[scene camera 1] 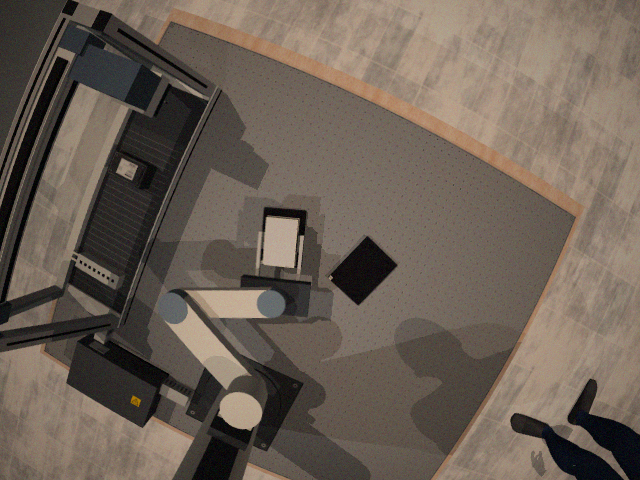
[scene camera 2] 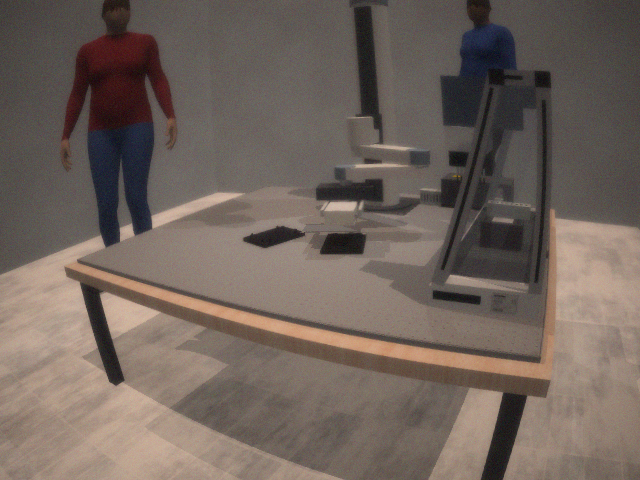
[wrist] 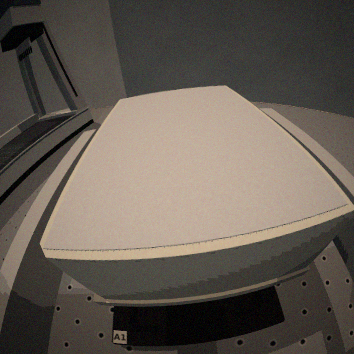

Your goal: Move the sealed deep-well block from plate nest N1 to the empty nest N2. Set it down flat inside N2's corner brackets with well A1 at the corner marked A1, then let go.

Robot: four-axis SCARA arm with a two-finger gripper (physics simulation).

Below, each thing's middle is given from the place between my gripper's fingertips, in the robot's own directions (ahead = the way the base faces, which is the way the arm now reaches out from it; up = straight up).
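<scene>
Black nest N1 (scene camera 1: 363, 270) is 250 mm to the right of my hand, 10 mm behind it and 100 mm below it. Dark control box (scene camera 1: 105, 378), from the same hand: 300 mm to the left, 680 mm behind, 50 mm below. Black nest N2 (scene camera 2: 342, 243) is 100 mm below my hand and 20 mm behind it. Relative to the sealed deep-well block (scene camera 1: 280, 241), my hand is 10 mm above, 10 mm to the left and 20 mm past it.
</scene>
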